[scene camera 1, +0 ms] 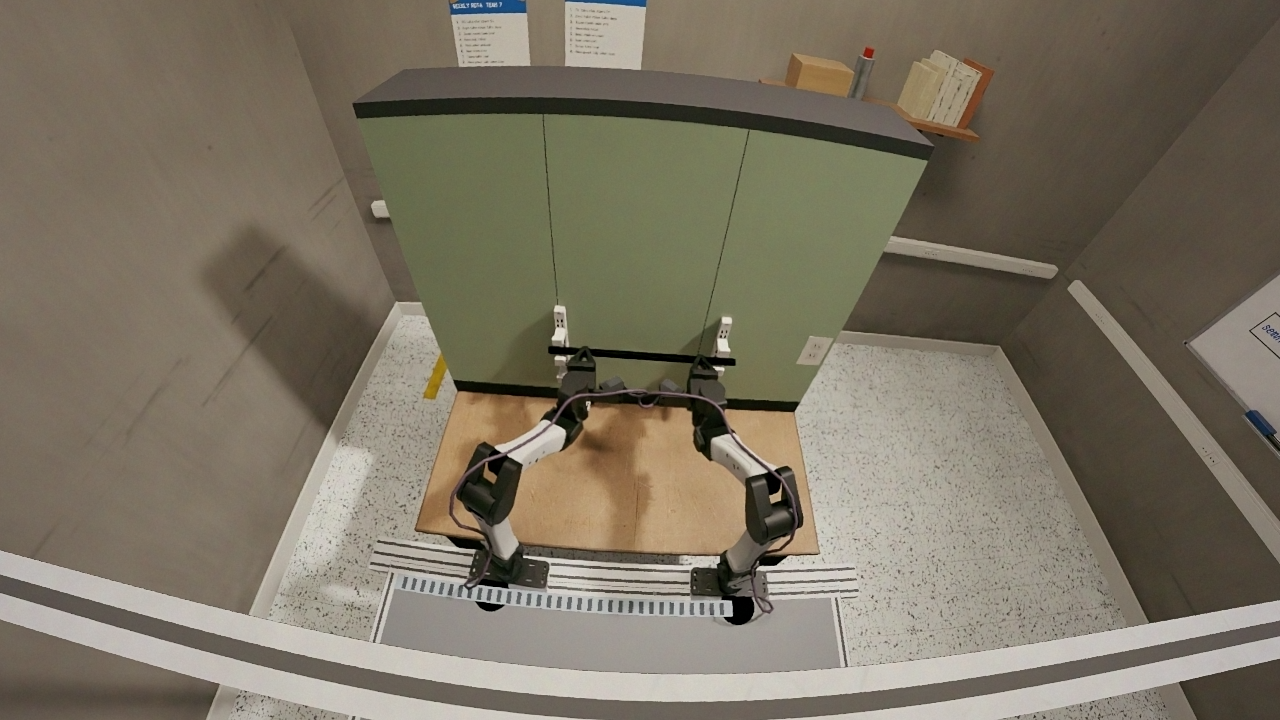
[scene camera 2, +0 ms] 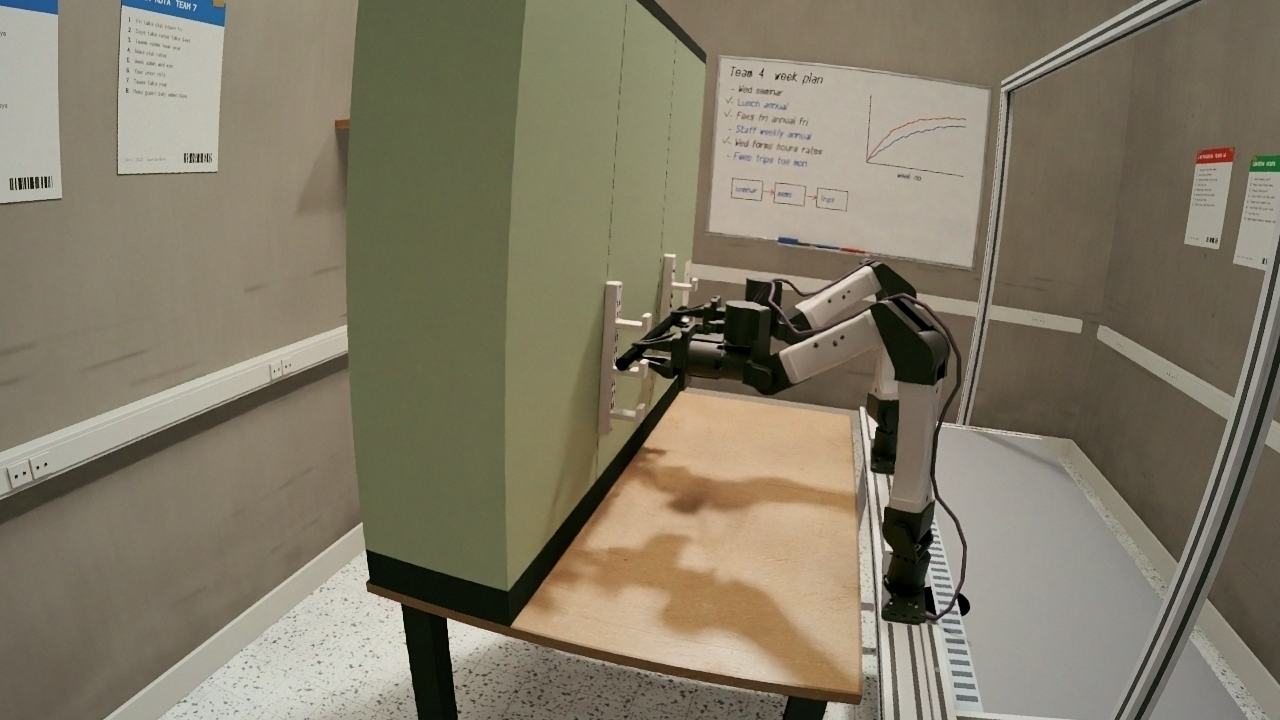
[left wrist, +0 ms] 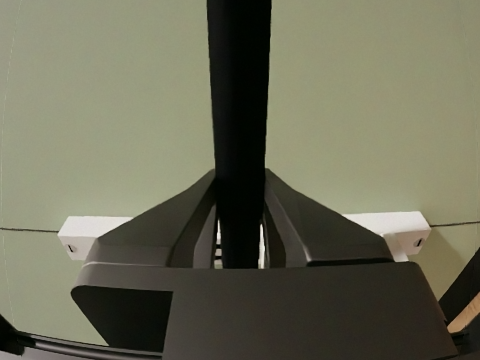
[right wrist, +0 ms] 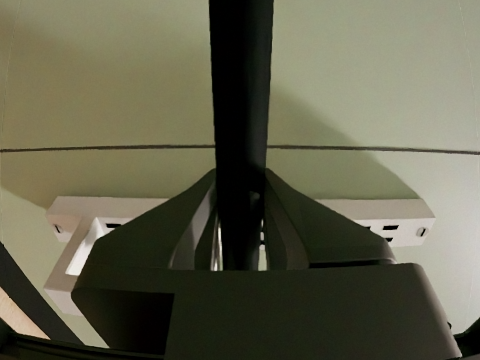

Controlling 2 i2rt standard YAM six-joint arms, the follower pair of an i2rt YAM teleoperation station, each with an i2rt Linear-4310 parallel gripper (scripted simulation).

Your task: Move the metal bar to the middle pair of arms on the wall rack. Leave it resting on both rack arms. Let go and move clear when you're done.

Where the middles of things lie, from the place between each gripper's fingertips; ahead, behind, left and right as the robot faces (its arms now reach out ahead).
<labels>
I see the black metal bar (scene camera 1: 594, 352) 150 mm to the right of my left hand.
The black metal bar lies 15 cm to the left of my right hand.
</labels>
